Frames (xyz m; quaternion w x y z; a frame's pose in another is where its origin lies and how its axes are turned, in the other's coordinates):
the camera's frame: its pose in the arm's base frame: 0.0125 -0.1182 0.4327 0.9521 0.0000 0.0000 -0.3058
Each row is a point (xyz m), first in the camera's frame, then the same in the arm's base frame.
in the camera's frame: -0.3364 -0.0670 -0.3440
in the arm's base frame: -0.3000 0.0232 0.0887
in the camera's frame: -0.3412 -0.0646 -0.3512
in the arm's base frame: -0.3025 0.0280 0.0815
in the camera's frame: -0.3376 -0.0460 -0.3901
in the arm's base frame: -0.2887 0.0410 0.0426
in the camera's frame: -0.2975 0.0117 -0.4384
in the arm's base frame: -0.2225 0.0645 -0.0057
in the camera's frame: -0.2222 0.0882 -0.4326
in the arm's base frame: -0.1168 0.0829 0.0001
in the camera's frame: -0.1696 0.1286 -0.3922
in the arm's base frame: -0.0505 0.0851 0.0405
